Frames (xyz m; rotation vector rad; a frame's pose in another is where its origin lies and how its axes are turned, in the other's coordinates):
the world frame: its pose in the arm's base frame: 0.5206 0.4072 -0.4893 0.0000 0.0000 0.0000
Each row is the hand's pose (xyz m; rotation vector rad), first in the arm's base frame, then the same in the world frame.
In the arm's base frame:
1: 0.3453 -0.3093 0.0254 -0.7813 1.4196 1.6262
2: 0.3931 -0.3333 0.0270 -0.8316 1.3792 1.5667
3: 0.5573 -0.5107 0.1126 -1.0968 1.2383 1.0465
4: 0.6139 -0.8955 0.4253 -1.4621 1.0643 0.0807
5: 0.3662 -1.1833 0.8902 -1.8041 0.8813 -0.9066
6: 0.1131 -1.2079 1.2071 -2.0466 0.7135 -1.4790
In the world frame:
1: -0.1753 -0.7165 0.5147 -0.7813 1.4196 1.6262
2: -0.1275 -0.7405 0.5163 -0.8316 1.3792 1.5667
3: 0.0367 -0.9179 0.6019 -1.0968 1.2383 1.0465
4: 0.0933 -1.3027 0.9146 -1.4621 1.0643 0.0807
5: -0.1544 -1.5905 1.3795 -1.8041 0.8813 -0.9066
6: -0.4075 -1.6151 1.6964 -2.0466 0.7135 -1.4790

